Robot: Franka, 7 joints.
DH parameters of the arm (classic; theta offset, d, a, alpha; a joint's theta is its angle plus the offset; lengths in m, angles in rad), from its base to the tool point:
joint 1: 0 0.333 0 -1.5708
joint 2: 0 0 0 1.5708
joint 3: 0 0.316 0.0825 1.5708
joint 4: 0 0 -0.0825 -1.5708
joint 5: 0 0.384 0 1.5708
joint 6: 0 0 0.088 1.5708
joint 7: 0 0.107 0 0
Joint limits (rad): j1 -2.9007..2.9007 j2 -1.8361..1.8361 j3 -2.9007..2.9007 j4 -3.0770..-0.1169 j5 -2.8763..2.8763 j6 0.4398..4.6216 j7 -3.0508..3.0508
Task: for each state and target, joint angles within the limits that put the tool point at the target. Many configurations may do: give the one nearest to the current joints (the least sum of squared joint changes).
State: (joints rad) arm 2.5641 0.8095 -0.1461 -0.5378 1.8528 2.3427 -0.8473
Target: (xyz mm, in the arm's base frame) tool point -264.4 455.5 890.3
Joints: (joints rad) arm 2.4306 -0.0856 -0.2654 -1.3282 1.9148 2.6387 -0.8473
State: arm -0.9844 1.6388 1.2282 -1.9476 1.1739 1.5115 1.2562
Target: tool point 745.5 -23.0 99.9
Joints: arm -0.7687 1.7474 1.1828 -1.1470 1.3418 1.9323 1.2562
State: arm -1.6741 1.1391 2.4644 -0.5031 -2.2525 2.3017 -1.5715
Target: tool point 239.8 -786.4 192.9
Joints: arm -1.3392 1.7156 2.4359 -0.1169 -2.2242 1.9467 -1.5715
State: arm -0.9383 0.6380 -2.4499 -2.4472 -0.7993 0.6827 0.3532
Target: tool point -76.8 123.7 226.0
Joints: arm -1.0213 -0.0280 -2.5346 -2.9952 -0.6792 1.1472 0.3532
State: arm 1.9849 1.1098 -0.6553 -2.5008 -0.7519 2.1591 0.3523
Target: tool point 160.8 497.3 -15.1
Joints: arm 2.0027 1.1305 -0.6159 -1.9271 -0.7682 2.3225 0.3523
